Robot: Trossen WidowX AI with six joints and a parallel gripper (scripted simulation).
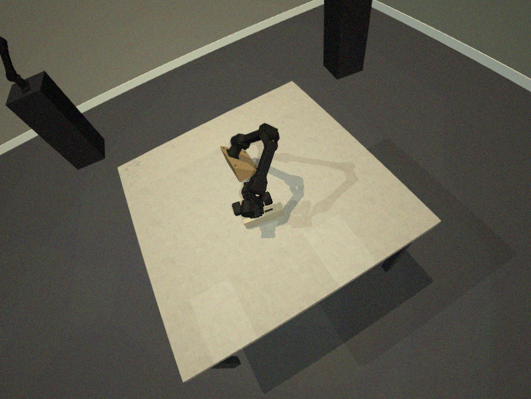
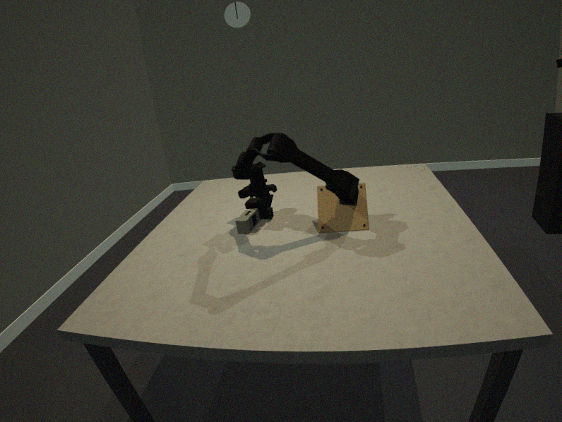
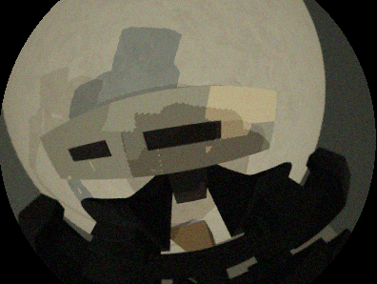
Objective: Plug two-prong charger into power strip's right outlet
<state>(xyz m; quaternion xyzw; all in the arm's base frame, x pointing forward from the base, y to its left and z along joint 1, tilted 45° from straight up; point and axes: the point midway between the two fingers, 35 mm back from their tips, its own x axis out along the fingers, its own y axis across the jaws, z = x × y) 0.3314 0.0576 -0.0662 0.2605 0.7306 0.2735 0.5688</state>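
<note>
The black two-prong charger is 20 mm ahead of my gripper tip and 10 mm above it.
</note>
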